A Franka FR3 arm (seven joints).
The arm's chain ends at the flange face. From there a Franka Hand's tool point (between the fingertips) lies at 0.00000 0.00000 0.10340 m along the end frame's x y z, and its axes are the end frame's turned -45 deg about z.
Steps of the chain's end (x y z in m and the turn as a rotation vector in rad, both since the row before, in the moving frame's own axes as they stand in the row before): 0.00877, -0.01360, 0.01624, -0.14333, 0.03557, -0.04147; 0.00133, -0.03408, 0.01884, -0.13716, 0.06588, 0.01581; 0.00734, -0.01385, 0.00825, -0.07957, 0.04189, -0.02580; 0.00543, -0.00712, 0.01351, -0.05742, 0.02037, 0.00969; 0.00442, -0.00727, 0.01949, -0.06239, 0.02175, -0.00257
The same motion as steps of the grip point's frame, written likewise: 0.00824, 0.00978, 0.01511, -0.12650, -0.07620, -0.04147; 0.01973, -0.00841, 0.01765, -0.14357, -0.05040, 0.01581; 0.01235, 0.00430, 0.00783, -0.08589, -0.02664, -0.02580; 0.00614, 0.00448, 0.01332, -0.05501, -0.02620, 0.00969; 0.00530, 0.00414, 0.01926, -0.05950, -0.02874, -0.00257
